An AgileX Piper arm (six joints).
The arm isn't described. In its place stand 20 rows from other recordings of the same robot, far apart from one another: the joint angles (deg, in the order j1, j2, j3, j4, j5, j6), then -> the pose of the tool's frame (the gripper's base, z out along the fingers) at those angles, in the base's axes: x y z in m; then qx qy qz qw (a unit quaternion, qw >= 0).
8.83 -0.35 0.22 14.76 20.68 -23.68 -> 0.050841 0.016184 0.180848 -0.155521 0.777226 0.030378 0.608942
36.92 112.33 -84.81 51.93 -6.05 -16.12 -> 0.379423 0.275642 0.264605 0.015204 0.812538 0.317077 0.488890
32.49 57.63 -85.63 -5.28 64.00 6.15 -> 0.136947 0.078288 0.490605 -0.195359 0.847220 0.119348 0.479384
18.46 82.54 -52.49 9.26 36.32 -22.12 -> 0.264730 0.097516 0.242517 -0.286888 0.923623 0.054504 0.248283
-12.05 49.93 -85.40 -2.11 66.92 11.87 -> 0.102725 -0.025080 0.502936 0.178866 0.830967 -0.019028 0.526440
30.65 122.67 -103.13 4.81 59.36 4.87 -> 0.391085 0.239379 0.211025 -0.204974 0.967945 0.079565 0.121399
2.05 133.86 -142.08 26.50 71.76 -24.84 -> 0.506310 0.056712 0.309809 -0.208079 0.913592 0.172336 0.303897
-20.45 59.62 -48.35 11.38 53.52 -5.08 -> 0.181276 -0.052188 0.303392 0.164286 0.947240 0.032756 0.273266
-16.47 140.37 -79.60 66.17 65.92 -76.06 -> 0.399836 -0.038959 0.028843 -0.096471 0.873560 0.454713 0.144301
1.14 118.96 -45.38 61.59 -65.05 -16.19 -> 0.334491 -0.065929 0.104581 0.375586 0.690310 -0.265684 0.558407
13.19 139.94 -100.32 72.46 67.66 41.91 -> 0.443065 0.186270 0.110287 -0.471955 -0.707061 -0.420671 0.316795
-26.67 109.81 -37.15 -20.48 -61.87 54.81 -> 0.310631 -0.124606 0.140908 0.349739 0.662380 0.218717 0.625379
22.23 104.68 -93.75 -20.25 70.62 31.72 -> 0.365135 0.117134 0.299114 0.042486 0.977493 -0.100586 0.180515
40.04 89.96 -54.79 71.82 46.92 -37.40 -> 0.196368 0.247489 0.249234 -0.230412 0.846797 0.472672 0.080163
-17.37 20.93 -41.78 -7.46 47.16 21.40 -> 0.045743 -0.023386 0.356484 0.264405 0.780406 -0.044507 0.564868
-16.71 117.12 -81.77 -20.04 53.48 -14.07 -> 0.378398 -0.139762 0.162355 -0.073195 0.985269 -0.154045 0.012533
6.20 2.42 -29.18 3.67 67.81 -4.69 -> -0.005950 0.004779 0.270761 -0.087183 0.886489 0.037881 0.452881
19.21 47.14 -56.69 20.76 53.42 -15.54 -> 0.126571 0.071531 0.388012 -0.232123 0.857139 0.190356 0.418564
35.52 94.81 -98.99 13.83 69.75 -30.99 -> 0.273427 0.220252 0.386044 -0.516813 0.809304 0.129706 0.247200
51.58 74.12 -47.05 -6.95 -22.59 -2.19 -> 0.177770 0.230936 0.331915 -0.367611 0.601385 0.274980 0.653900
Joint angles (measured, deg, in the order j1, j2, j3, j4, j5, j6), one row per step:
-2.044 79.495 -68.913 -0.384 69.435 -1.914
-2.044 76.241 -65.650 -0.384 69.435 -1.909
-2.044 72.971 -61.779 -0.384 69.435 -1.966
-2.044 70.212 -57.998 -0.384 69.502 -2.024
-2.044 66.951 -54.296 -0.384 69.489 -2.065
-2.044 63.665 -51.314 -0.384 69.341 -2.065
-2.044 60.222 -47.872 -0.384 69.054 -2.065
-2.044 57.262 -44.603 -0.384 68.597 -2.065
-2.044 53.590 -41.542 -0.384 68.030 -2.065
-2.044 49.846 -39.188 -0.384 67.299 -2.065
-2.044 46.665 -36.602 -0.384 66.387 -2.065
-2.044 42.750 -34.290 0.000 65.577 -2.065
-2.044 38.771 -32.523 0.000 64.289 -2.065
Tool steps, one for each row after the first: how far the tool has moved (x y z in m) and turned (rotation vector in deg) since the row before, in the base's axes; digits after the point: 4 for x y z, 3 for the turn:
-0.0161 0.0006 -0.0013 0.002 0.009 -0.005
-0.0171 0.0006 -0.0050 0.007 0.601 0.055
-0.0153 0.0005 -0.0074 0.025 1.089 0.056
-0.0165 0.0006 -0.0059 0.006 0.428 0.040
-0.0149 0.0005 -0.0033 -0.016 -0.452 0.001
-0.0156 0.0006 -0.0058 -0.010 -0.288 0.002
-0.0133 0.0005 -0.0072 -0.005 -0.148 0.003
-0.0144 0.0005 -0.0051 -0.042 -1.177 0.004
-0.0127 0.0005 -0.0024 -0.075 -2.120 0.005
-0.0108 0.0004 -0.0055 -0.053 -1.506 0.006
-0.0119 0.0010 -0.0035 0.297 -2.425 -0.026
-0.0101 0.0004 -0.0012 -0.125 -3.498 0.000

